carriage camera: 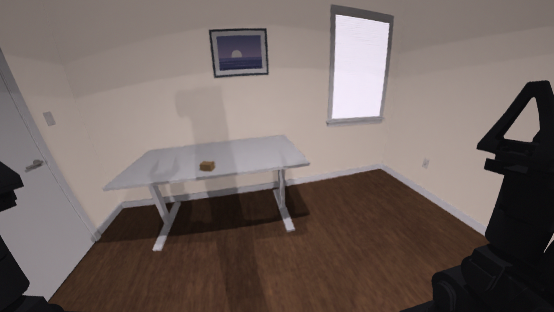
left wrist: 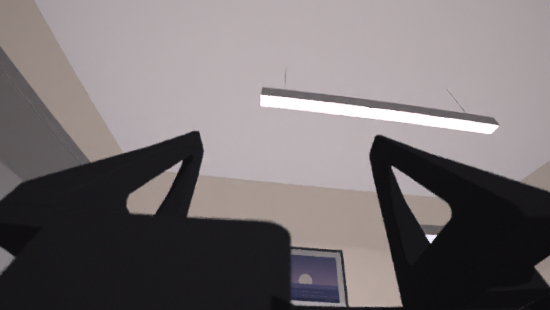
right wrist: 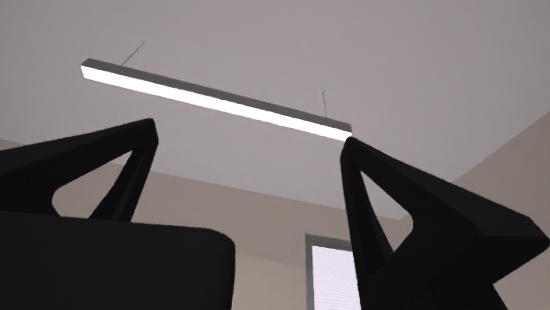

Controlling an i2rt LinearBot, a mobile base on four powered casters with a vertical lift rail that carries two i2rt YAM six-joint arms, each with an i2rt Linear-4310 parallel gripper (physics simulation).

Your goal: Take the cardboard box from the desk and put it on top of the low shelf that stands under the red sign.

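Frame: origin at the left arm's base, x left, y down, z back, level; centimetres.
Seen in the pictures: left gripper, fingertip midpoint: [left wrist: 286, 142]; right gripper, fingertip midpoint: [right wrist: 251, 138].
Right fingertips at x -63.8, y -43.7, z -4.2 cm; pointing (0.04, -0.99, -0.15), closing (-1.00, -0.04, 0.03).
Note:
A point is followed by its place in that frame.
A small brown cardboard box [carriage camera: 207, 165] @(x 8.4, y 9.6, z -104.8 cm) lies on the white desk [carriage camera: 255, 150] @(x -25.3, y 14.0, z -138.3 cm), near its front edge, left of the middle in the carriage view. The low shelf and the red sign do not show in these views. My left gripper [left wrist: 286, 142] @(x 0.4, y -43.7, z -4.9 cm) is open and empty, pointing up toward the ceiling in the left wrist view; part of it shows at the left edge of the carriage view. My right gripper [right wrist: 251, 138] @(x -63.8, y -43.7, z -4.2 cm) is open and empty, also pointing up; it shows at the right of the carriage view. Both are far from the box.
The desk stands on two white legs [carriage camera: 284, 200] against the back wall, below a framed picture [carriage camera: 240, 52] @(x -16.5, y -74.1, z -178.4 cm) [left wrist: 315, 277] @(x -20.1, y -74.4, z -178.8 cm). A window [carriage camera: 361, 67] @(x -156.4, y -60.8, z -198.0 cm) [right wrist: 332, 277] @(x -135.2, y -91.8, z -195.3 cm) is right of it. A door [carriage camera: 30, 200] @(x 144.3, y 16.2, z -80.0 cm) is at the left. Brown wooden floor [carriage camera: 350, 250] @(x -98.2, y 86.0, z -76.8 cm) stretches before the desk.

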